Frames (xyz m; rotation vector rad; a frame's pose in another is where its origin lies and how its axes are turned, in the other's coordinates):
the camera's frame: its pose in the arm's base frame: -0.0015 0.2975 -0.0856 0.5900 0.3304 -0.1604
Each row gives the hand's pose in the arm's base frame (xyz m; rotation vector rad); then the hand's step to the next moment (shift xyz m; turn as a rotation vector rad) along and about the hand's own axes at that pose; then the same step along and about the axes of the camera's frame.
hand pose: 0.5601 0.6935 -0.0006 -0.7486 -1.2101 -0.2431
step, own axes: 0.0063 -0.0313 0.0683 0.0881 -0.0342 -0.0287
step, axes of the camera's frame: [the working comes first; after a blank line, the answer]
step, axes of the arm's base frame: -0.0664 0.0217 0.0283 0.0348 -0.0249 0.0890

-0.0732 0.0165 -0.0075 0.0028 0.0341 0.0927
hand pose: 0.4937 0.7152 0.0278 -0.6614 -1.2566 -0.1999
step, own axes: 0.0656 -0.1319 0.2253 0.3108 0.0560 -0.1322
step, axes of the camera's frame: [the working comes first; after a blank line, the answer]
step, axes of the arm's base frame: -0.2263 0.0351 0.1414 0.2342 0.0360 0.2471

-0.2631 0.0475 0.0318 0.1306 0.2141 0.2330
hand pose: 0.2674 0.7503 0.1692 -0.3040 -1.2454 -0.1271
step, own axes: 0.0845 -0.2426 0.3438 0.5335 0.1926 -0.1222
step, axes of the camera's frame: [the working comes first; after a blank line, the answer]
step, axes of the arm's base frame: -0.3494 -0.1237 0.2164 0.3315 0.1846 0.4389

-0.3958 -0.0737 0.1488 0.1464 0.4590 0.3233
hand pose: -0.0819 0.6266 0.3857 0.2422 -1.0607 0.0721
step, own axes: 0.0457 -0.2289 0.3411 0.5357 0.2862 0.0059
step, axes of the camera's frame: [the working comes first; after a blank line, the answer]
step, axes of the arm's base frame: -0.2292 -0.3039 0.1611 0.2067 0.2457 0.5156

-0.2542 -0.2212 0.2393 -0.0004 0.5187 0.3161
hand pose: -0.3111 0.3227 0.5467 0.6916 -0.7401 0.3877
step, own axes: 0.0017 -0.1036 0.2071 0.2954 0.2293 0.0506
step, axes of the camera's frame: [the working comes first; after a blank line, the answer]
step, axes of the arm's base frame: -0.0419 -0.2176 0.0672 0.0520 0.1538 0.3406

-0.0509 -0.1539 0.1654 -0.0789 0.3153 0.1918
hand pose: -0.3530 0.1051 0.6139 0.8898 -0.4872 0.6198
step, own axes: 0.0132 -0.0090 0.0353 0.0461 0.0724 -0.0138
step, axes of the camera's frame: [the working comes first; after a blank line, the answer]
step, axes of the arm's base frame: 0.0109 -0.0297 0.0224 -0.0137 0.0595 0.0619

0.0039 -0.0102 0.0372 -0.0377 0.0776 0.0109
